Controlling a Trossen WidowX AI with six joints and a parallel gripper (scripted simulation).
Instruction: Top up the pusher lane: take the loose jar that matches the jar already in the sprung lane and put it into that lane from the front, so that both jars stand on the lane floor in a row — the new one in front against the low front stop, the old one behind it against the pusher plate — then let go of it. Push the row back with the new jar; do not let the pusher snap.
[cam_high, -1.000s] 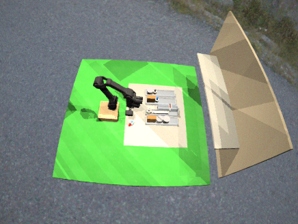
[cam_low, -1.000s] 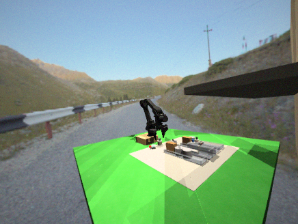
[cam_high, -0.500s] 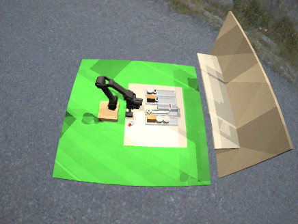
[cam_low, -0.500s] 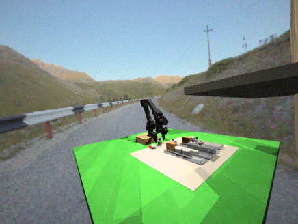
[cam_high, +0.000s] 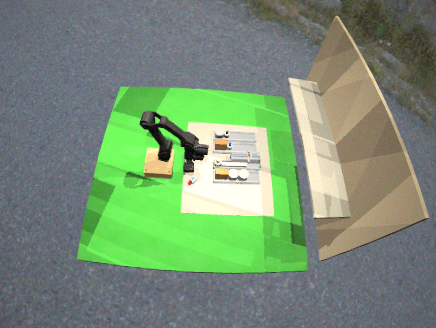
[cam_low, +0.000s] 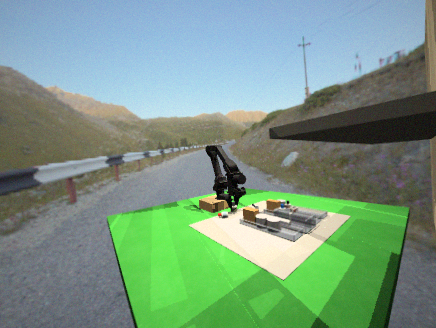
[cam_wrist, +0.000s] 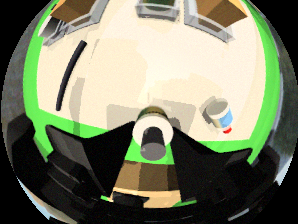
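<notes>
My gripper tip is now 300 mm short of the grey lane rack, 100 mm to the right of it and 10 mm above it. The rest, counted from my gripper tip: thin black rod 160 mm to the left, 20 mm below, 20 mm ahead; tan wall panel 770 mm ahead, 370 mm above, 160 mm to the left.
</notes>
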